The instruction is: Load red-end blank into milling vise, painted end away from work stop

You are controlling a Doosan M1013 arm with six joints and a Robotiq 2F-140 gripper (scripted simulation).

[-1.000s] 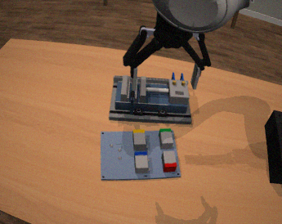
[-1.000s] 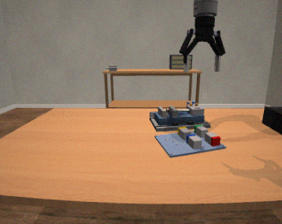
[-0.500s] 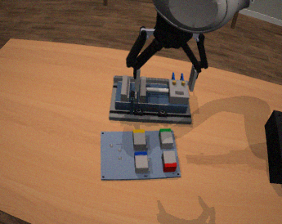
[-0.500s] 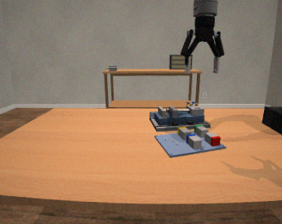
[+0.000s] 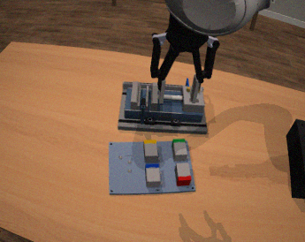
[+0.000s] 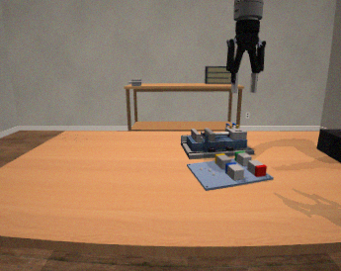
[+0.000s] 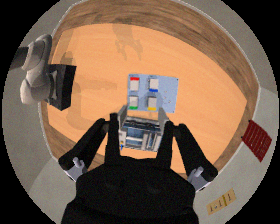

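Right now the blue-ended blank is 4 cm ahead of my hand, 5 cm to the left of it and 29 cm below it. The rest, counted from my hand: green-ended blank: 5 cm behind, 5 cm to the right, 29 cm below; yellow-ended blank: 4 cm ahead, 4 cm to the right, 29 cm below; hose block: 10 cm behind, 22 cm to the right, 24 cm below.
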